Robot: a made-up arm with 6 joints. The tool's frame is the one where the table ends. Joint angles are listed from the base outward.
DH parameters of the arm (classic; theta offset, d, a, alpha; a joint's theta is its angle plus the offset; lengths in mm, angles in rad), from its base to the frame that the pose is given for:
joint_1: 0 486 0 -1.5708
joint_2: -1.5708 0 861.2 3.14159
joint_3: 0 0 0 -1.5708
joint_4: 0 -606.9 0 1.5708
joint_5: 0 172.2 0 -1.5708
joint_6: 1.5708 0 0 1.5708
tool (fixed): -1.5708 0 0 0
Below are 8 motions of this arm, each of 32 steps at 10 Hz.
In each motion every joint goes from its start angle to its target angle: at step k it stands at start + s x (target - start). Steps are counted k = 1, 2, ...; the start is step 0. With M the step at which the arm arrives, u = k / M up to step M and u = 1 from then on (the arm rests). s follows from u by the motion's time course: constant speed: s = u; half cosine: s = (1 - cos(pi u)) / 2; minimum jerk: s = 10 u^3 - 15 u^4 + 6 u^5.
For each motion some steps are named. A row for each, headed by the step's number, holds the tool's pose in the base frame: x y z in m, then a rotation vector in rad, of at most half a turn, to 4 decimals.
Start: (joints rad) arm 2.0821 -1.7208 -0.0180 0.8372 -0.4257 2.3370
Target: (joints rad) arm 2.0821 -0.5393 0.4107 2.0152 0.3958 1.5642
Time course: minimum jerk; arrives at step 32
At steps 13, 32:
13: 0.5052 -0.7808 1.3104 -1.1370 -1.4352 -0.7937
32: 0.0410 -0.2243 1.8091 -1.0522 -2.2000 -1.2286

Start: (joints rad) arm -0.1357 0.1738 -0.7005 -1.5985 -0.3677 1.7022
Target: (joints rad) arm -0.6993 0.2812 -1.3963 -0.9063 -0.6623 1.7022
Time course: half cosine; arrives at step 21
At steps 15, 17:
15: 0.0349 -0.1292 0.7051 0.3838 1.4303 0.5106
17: -0.0057 -0.1186 0.7143 0.4562 1.4793 0.5695

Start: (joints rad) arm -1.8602 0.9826 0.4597 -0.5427 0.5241 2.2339
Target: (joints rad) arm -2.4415 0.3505 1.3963 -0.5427 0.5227 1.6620
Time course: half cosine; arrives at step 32
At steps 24, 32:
24: -0.7052 -0.4965 1.6452 1.5602 -0.6336 2.3213
32: -0.6126 -0.3233 1.7754 1.6501 -0.3746 2.1407

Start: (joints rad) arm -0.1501 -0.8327 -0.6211 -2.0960 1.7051 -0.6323
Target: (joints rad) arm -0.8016 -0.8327 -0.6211 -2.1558 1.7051 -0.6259
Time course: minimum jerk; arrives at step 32
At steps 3, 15, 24, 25, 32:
3: 0.0010 0.0873 1.0473 1.9821 -1.9075 -1.3378
15: 0.0266 0.0872 1.0496 -1.7187 2.1620 1.3716
24: 0.0531 0.0789 1.0520 -1.3357 2.2662 1.2993
25: 0.0548 0.0781 1.0522 -1.3106 2.2713 1.2935
32: 0.0589 0.0759 1.0526 -1.2499 2.2828 1.2788

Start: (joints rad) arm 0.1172 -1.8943 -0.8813 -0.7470 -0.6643 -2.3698
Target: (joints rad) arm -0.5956 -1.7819 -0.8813 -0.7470 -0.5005 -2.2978
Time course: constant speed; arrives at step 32
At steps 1, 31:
1: -0.3816 -0.1633 0.6666 2.7423 0.6876 0.7585
31: -0.3829 0.0968 0.7072 2.6646 -0.3736 0.6194

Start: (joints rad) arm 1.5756 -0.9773 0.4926 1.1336 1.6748 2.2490
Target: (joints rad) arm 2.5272 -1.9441 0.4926 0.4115 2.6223 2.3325
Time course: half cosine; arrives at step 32
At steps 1, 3, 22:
1: 0.0789 -0.8099 1.5853 0.3764 -1.2769 -2.4319
3: 0.0963 -0.8274 1.5700 0.4197 -1.2336 -2.4255
22: 0.9826 -0.8519 0.7764 1.2193 0.8177 -1.8702

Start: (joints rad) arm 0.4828 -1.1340 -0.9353 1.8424 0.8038 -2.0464
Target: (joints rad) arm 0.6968 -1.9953 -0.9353 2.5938 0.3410 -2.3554
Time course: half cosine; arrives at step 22
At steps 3, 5, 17, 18, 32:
3: -0.2384 -0.0691 1.1221 0.0686 0.0999 1.2275
5: -0.2773 -0.0846 1.1016 0.0322 0.0361 1.1969
17: -0.5175 -0.2342 0.7704 -0.0594 -0.7282 0.7962
18: -0.5223 -0.2404 0.7475 -0.0511 -0.7755 0.7694
32: -0.5286 -0.2507 0.7046 -0.0323 -0.8637 0.7186

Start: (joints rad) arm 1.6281 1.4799 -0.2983 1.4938 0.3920 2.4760
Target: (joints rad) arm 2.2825 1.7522 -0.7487 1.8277 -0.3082 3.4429
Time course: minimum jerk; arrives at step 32
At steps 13, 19, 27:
13: -0.2085 0.7262 -0.1346 -0.3125 1.5599 -0.4362
19: -0.3087 0.5163 -0.1689 -0.9851 1.2531 -0.0288
27: -0.3339 0.3368 -0.1673 -1.5581 0.8964 0.2847

